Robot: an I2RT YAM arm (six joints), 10 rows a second.
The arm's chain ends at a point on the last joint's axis. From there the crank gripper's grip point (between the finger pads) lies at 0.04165 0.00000 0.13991 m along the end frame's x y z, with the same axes.
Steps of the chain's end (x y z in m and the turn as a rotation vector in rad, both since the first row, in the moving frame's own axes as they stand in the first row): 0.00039, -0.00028, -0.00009, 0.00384, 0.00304, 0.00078; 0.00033, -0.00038, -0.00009, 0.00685, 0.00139, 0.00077; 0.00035, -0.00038, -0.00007, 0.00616, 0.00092, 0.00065; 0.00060, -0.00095, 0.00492, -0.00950, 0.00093, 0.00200; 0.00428, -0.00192, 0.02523, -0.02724, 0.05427, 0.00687; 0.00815, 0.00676, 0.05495, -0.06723, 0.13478, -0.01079; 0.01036, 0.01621, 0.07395, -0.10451, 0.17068, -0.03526
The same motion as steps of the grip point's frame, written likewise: 0.00082, -0.00078, -0.00022, 0.00384, 0.00304, 0.00078; 0.00052, -0.00131, -0.00015, 0.00685, 0.00139, 0.00077; 0.00048, -0.00121, -0.00011, 0.00616, 0.00092, 0.00065; 0.00073, 0.00046, 0.00487, -0.00950, 0.00093, 0.00200; 0.01179, 0.00217, 0.02271, -0.02724, 0.05427, 0.00687; 0.02661, 0.01539, 0.04779, -0.06723, 0.13478, -0.01079; 0.03370, 0.02848, 0.06417, -0.10451, 0.17068, -0.03526
